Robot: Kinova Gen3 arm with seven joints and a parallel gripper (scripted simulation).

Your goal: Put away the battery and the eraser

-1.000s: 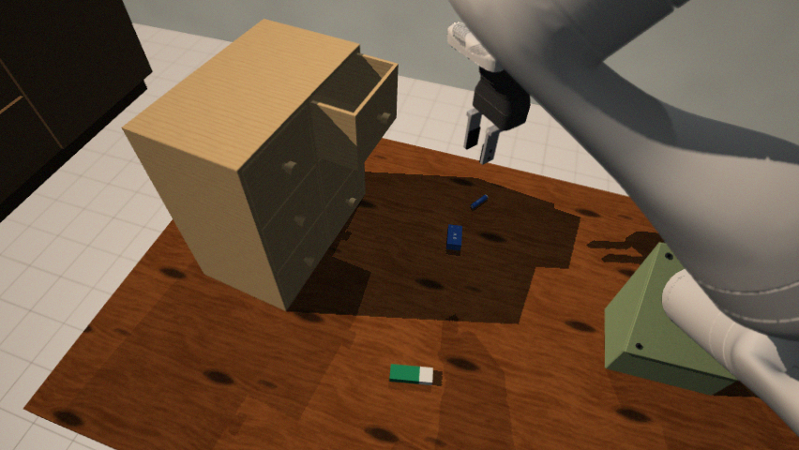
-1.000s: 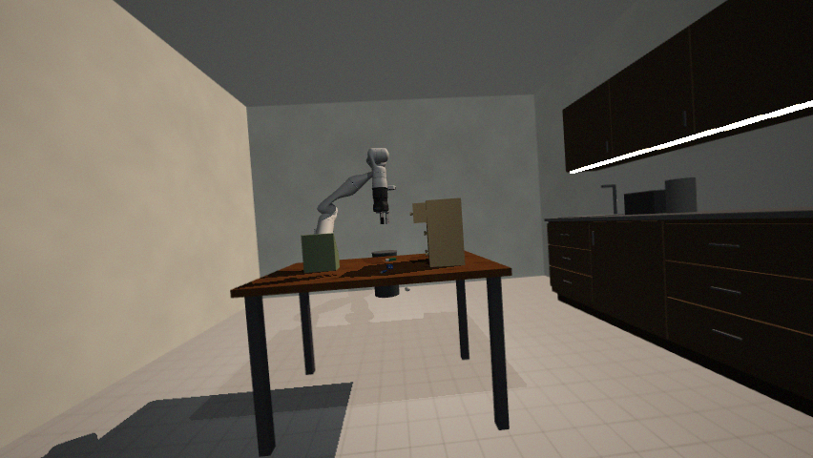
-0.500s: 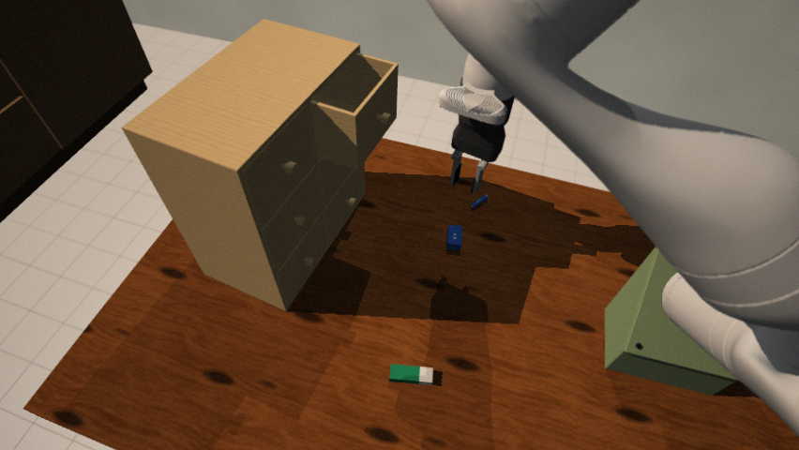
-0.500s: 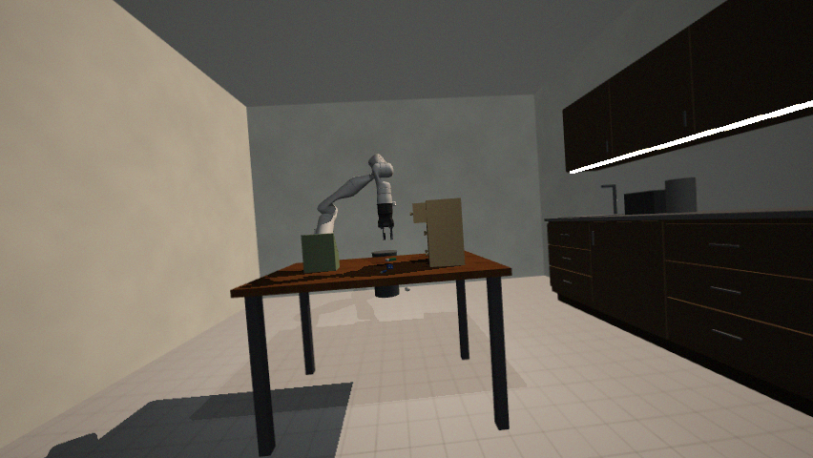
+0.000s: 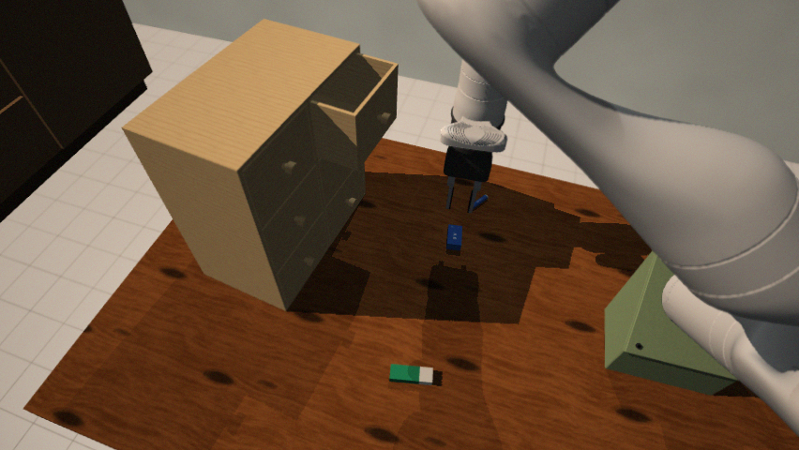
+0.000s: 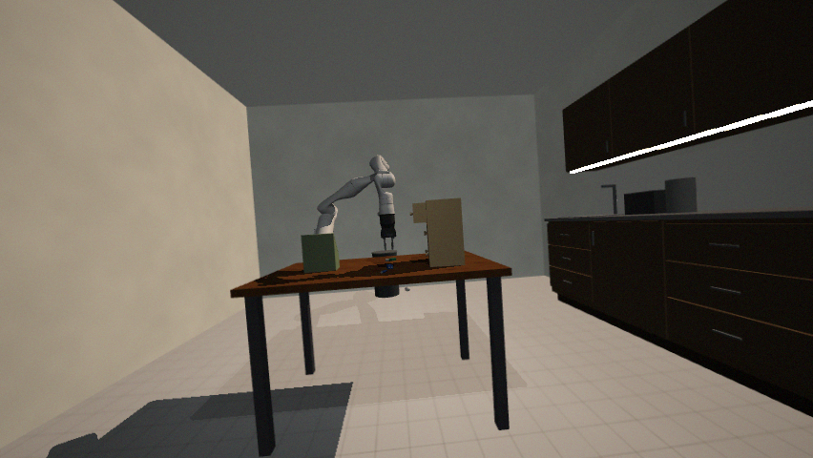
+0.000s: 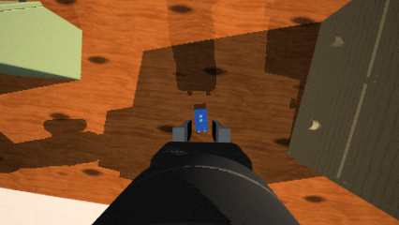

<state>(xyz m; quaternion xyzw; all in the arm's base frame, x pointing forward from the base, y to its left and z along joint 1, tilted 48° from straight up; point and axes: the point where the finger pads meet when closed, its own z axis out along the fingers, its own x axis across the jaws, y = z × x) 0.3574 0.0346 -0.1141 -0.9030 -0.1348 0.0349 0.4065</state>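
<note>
The nine-volt battery lies 100 mm below my hand and 10 mm to the right of it. Also, from my hand: eraser (270 mm to the left, 110 mm below, 40 mm behind); then small blue stick (110 mm to the right, 110 mm below, 20 mm behind).
</note>
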